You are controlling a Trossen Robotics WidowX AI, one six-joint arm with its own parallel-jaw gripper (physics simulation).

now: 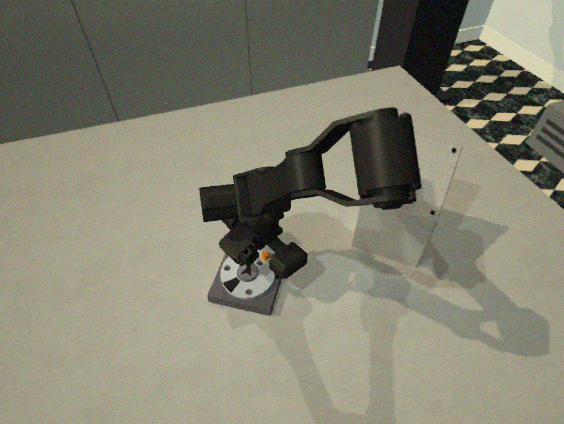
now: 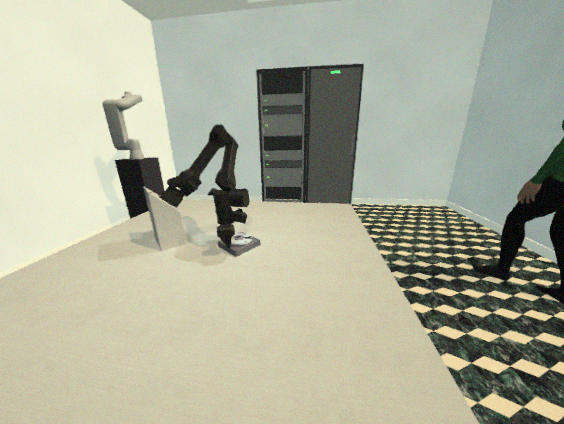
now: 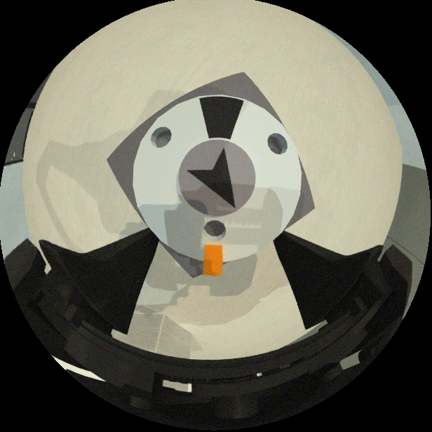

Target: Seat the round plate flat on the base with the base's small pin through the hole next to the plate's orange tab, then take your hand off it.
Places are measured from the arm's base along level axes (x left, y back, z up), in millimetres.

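Pixels of known places: gripper, between the fingertips: (image 1: pixel 262 262) (image 2: pixel 229 242); arm's base, origin of its link: (image 2: pixel 167 202).
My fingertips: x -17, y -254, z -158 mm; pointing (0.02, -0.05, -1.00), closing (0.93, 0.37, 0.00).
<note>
For each thing: its middle in the pictures, then the offset to it from my fingertips. "spot": a spot on its surface instead. Level surfaces: height alone.
- round white plate, middle of its body: (image 1: pixel 247 271) (image 2: pixel 238 237) dx +19, dy -37, dz +16 mm
- dark grey square base, middle of its body: (image 1: pixel 248 276) (image 2: pixel 239 241) dx +18, dy -36, dz -3 mm
- base's round hub, a spot on its surface: (image 1: pixel 247 272) spot: dx +22, dy -38, dz +17 mm
- orange tab, middle of its body: (image 1: pixel 265 256) dx +2, dy +6, dz +23 mm
- table, height of its surface: dz -24 mm
The round white plate (image 1: pixel 262 286) (image 2: pixel 243 241) (image 3: pixel 155 175) lies over the dark grey square base (image 1: pixel 240 306) (image 2: pixel 245 250) (image 3: pixel 240 86) and looks about level. The base's round hub (image 1: pixel 247 272) (image 3: pixel 200 155), marked with a black arrow, shows in the plate's centre. The orange tab (image 1: pixel 265 256) (image 3: pixel 213 260) is at the plate's rim, on the gripper side. The hole (image 3: pixel 215 228) next to the tab looks dark, with no pin seen in it; the small pin does not show. My gripper (image 1: pixel 266 266) (image 3: pixel 217 234) is open and empty, its fingers apart on either side of the tab end.
An upright thin panel (image 1: pixel 440 200) (image 2: pixel 167 225) stands on the table (image 1: pixel 125 350) (image 2: pixel 250 325) near the arm's base. The arm's shadow falls across the table. A server cabinet (image 2: pixel 332 135), a pale robot arm (image 2: pixel 116 125) on a dark pedestal and a person (image 2: pixel 515 225) are beyond the table.
</note>
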